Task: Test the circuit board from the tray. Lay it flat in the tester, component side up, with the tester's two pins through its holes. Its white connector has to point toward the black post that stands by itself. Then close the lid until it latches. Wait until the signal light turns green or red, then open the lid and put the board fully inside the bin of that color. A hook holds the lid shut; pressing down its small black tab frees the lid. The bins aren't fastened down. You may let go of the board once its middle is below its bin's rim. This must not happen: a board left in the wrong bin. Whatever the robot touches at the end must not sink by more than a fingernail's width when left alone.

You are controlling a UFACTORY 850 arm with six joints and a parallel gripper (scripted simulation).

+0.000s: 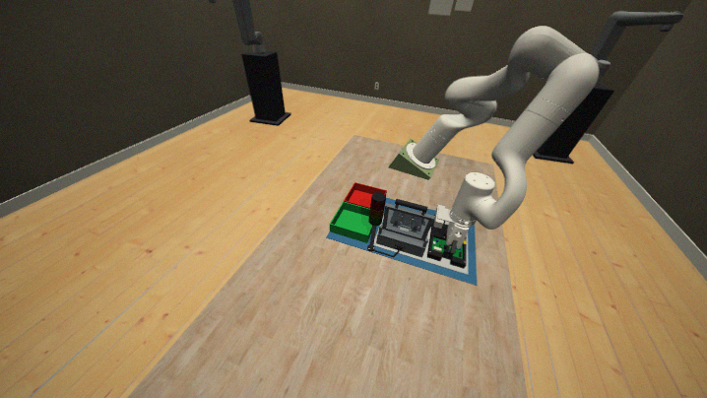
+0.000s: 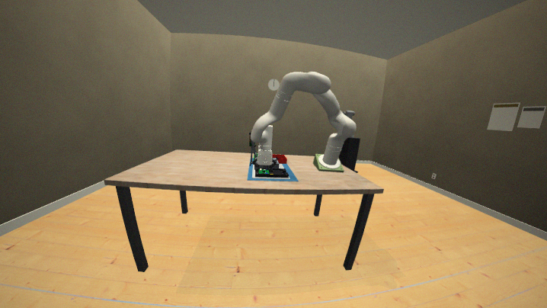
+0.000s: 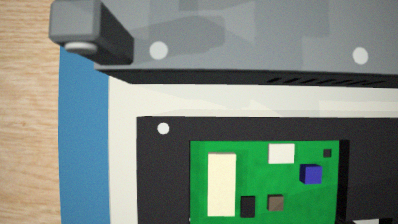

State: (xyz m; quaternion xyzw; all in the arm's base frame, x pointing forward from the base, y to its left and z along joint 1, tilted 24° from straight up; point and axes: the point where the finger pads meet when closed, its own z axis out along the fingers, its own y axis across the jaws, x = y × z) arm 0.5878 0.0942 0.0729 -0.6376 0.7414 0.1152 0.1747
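Now: hand right at the green circuit board. The rest, counted from my hand: small black part 12 cm behind, 10 cm to the right, 6 cm above; then green bin 37 cm to the right, 4 cm behind, 1 cm below; then tester lid 18 cm to the right, 16 cm above, 6 cm ahead.
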